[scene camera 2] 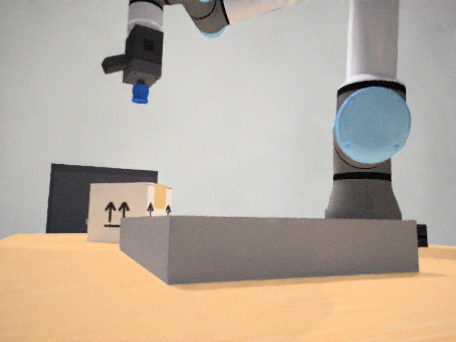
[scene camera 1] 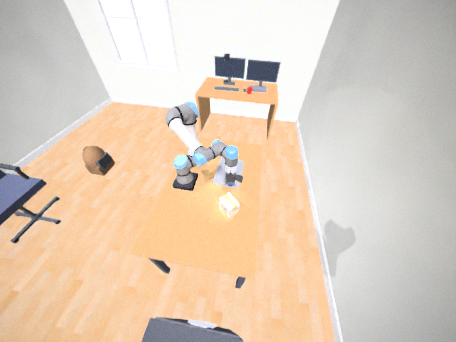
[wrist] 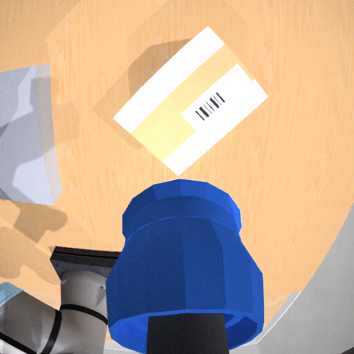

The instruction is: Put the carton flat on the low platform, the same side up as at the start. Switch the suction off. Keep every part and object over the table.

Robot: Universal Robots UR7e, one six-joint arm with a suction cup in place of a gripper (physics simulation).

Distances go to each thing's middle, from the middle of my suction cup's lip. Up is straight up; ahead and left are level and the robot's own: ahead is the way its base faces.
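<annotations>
Suction cup 2 cm to the left of the white carton (scene camera 2: 109, 202) and 25 cm above it. Low grey platform (scene camera 2: 176, 249): 36 cm to the left of my suction cup, 3 cm behind it, 29 cm below it. Going by their middles, the white carton is the nearest to my suction cup of the things named here.
</annotations>
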